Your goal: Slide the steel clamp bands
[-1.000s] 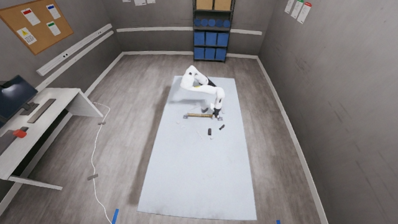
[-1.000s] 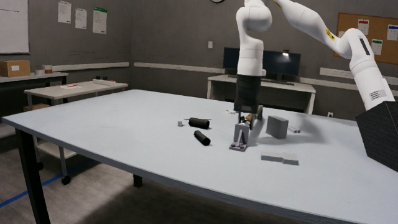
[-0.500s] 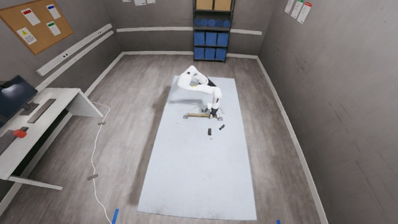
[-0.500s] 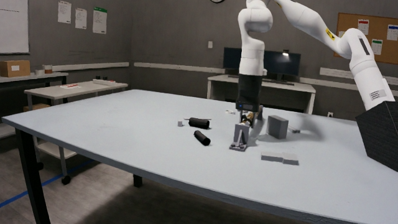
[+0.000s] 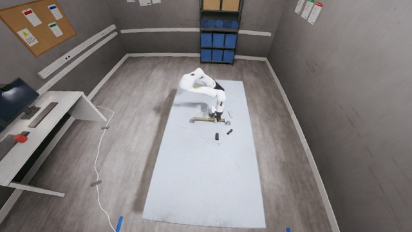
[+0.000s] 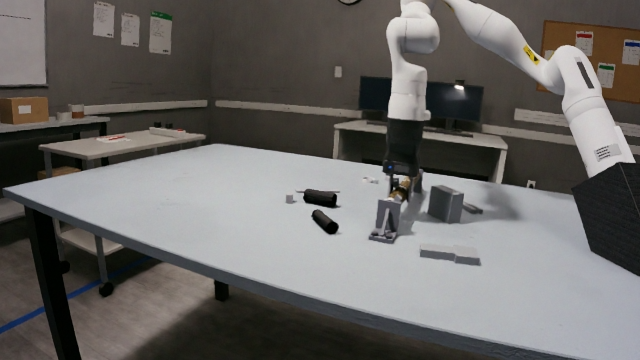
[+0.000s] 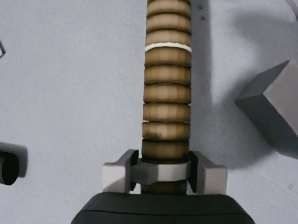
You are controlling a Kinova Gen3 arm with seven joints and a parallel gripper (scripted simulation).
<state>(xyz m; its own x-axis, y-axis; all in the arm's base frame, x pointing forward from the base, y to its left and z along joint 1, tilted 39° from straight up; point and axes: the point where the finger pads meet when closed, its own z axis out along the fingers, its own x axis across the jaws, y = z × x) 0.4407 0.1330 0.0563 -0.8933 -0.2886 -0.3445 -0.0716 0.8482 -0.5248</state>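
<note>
My hand is 10 cm past the grey block, 5 cm to the left of it and 2 cm above it.
</note>
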